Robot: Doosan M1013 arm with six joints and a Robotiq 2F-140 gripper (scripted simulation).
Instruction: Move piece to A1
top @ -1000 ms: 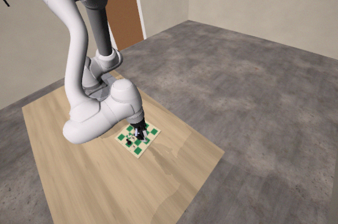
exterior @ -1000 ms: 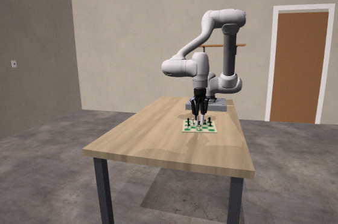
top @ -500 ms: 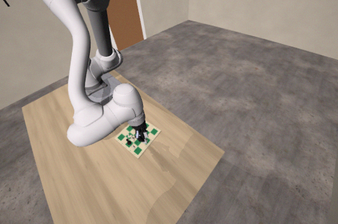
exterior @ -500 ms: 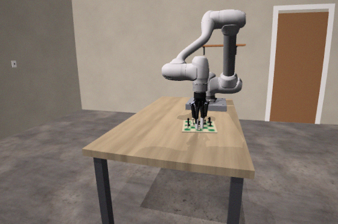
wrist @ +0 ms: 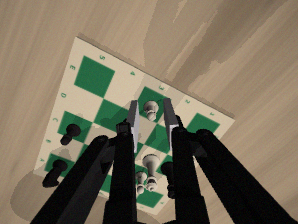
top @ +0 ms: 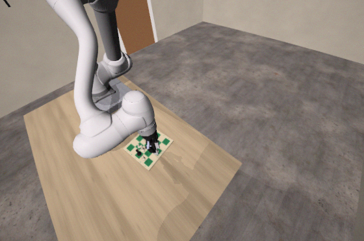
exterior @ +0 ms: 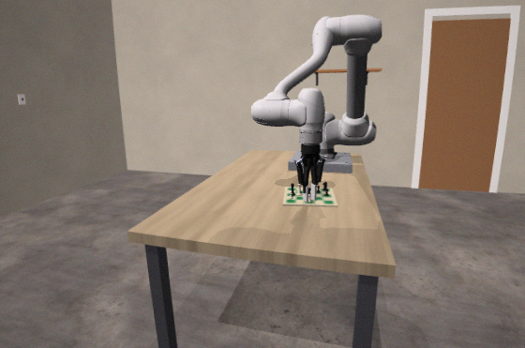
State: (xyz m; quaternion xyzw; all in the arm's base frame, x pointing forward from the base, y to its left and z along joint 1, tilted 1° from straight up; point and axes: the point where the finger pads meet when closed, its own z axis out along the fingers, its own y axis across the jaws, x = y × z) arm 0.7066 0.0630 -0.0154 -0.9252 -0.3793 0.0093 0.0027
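My gripper is now 70 mm past the tall white piece, 60 mm to the left of it and 10 mm above it. From my hand the other things lie so: green-and-cream chessboard 70 mm behind, 20 mm to the right, 40 mm below.
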